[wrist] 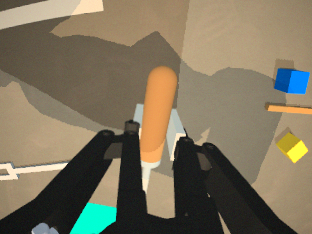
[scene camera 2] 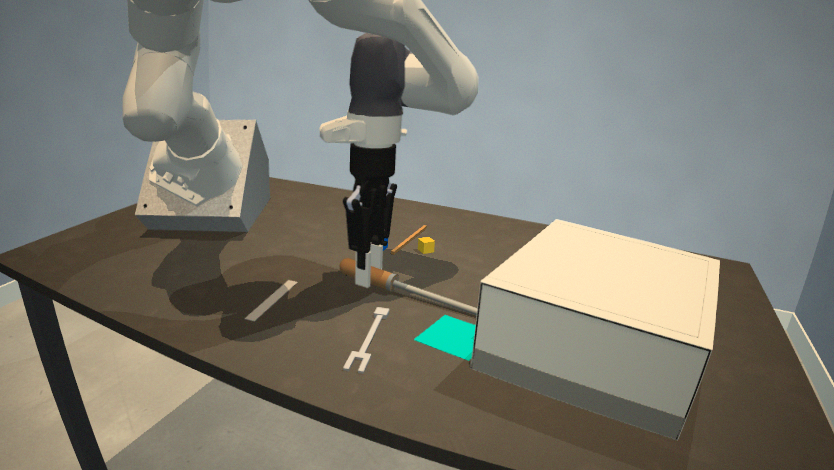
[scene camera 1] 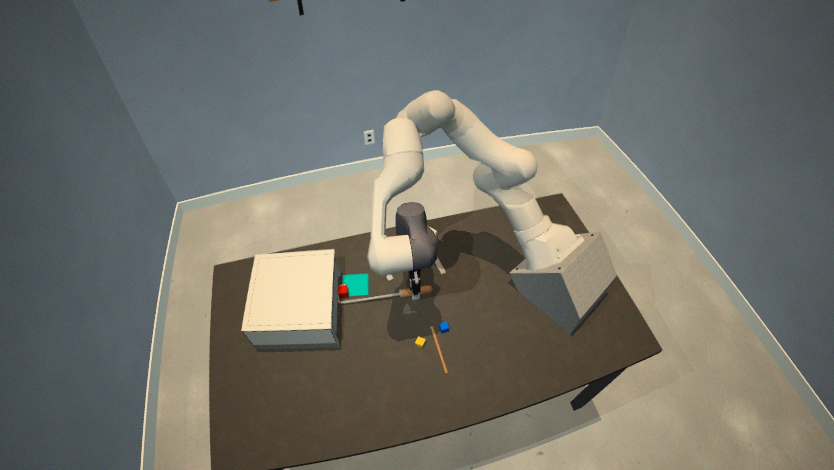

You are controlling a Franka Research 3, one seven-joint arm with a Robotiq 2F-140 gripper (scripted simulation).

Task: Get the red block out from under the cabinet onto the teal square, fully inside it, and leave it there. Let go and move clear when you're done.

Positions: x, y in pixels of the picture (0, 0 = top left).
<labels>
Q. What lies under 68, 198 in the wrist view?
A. The gripper.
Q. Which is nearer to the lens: the hook tool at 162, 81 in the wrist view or the blue cube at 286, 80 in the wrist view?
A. The hook tool.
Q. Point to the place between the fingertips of the gripper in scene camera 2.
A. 368, 281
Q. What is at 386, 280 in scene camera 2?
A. A hook tool.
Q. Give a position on a forked tool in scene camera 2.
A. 381, 313
</labels>
